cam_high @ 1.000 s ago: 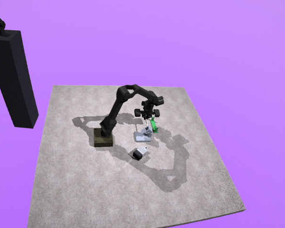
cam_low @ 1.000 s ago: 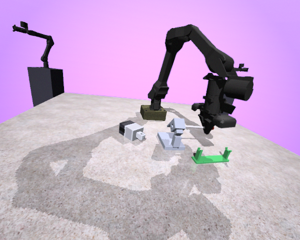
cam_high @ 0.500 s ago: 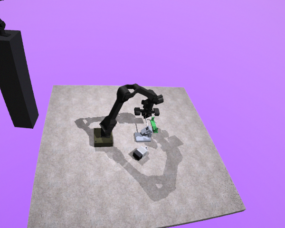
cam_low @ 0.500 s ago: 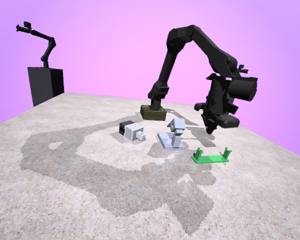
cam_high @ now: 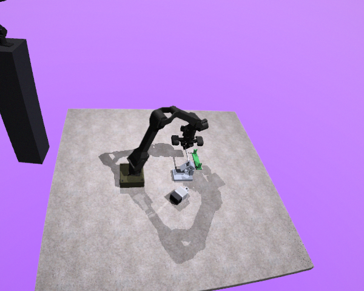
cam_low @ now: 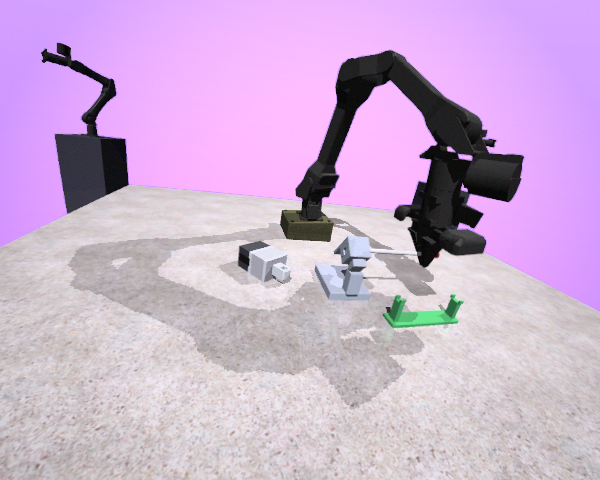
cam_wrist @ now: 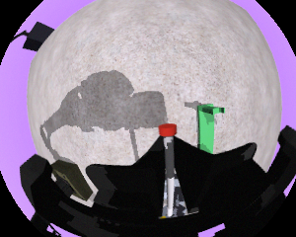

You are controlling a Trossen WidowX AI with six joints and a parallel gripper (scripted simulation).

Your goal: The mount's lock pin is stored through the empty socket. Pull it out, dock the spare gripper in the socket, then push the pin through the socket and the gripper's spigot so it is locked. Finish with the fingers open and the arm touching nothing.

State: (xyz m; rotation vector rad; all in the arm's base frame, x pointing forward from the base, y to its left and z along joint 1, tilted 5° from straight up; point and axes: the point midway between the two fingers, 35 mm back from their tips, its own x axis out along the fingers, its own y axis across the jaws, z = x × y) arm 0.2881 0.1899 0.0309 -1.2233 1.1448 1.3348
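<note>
Right now the green rest is 90 mm ahead of my gripper tip, 30 mm to the right of it and 40 mm below it. Round my gripper tip: spare gripper 30 mm behind, 310 mm to the right, 40 mm below; grey mount 10 mm ahead, 150 mm to the right, 10 mm below.
</note>
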